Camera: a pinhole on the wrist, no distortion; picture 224 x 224 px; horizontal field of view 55.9 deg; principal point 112.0 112.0 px. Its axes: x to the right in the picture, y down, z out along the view. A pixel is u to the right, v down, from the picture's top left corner.
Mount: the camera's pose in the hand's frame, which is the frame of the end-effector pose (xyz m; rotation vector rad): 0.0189 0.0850 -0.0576 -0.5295 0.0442 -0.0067
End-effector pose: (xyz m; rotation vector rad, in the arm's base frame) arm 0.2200 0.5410 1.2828 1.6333 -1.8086 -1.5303
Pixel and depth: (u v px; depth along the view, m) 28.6 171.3 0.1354
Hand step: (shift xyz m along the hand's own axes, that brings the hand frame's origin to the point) -0.0288 0.1871 0.0421
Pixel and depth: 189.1 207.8 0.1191
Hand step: 0.0673 0.1910 0.0160
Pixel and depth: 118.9 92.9 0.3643
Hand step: 0.0469 0.2402 0.2726
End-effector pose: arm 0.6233 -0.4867 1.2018 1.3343 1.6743 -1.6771
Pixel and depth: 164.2 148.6 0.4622
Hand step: 0.1530 0.3854 0.2958
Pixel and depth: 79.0 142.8 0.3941
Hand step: -0.0256 0.3347 0.2556
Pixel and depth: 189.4 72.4 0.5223
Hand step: 0.2336 0.2607 0.4344
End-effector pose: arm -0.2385 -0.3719 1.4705 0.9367 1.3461 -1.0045
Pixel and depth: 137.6 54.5 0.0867
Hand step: 0.0333 0.1082 0.0287
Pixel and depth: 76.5 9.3 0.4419
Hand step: -0.0349 0.1238 0.4350
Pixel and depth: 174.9 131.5 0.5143
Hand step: 0.1943 0.3829 0.3556
